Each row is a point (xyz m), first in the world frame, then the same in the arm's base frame.
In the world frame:
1: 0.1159 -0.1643 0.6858
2: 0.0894 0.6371 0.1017
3: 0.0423 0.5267 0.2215
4: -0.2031 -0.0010 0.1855
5: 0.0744 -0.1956 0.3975
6: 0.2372 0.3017 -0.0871
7: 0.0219 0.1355 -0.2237
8: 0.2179 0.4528 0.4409
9: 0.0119 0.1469 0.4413
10: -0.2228 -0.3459 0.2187
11: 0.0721 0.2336 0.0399
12: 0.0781 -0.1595 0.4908
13: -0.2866 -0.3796 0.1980
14: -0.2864 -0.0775 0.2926
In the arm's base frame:
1: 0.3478 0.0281 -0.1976
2: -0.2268 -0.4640 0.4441
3: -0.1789 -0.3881 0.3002
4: -0.1328 0.1754 0.1575
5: 0.2502 0.1630 0.0435
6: 0.0086 -0.1763 0.6224
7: -0.1252 0.0966 0.6376
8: 0.0625 -0.4651 0.1581
9: 0.0423 -0.1194 0.0312
10: 0.0293 0.4688 0.0675
11: -0.0599 -0.0912 0.4325
12: 0.2610 0.1010 -0.0344
13: -0.0126 0.5300 0.0564
14: -0.1349 0.2408 0.0162

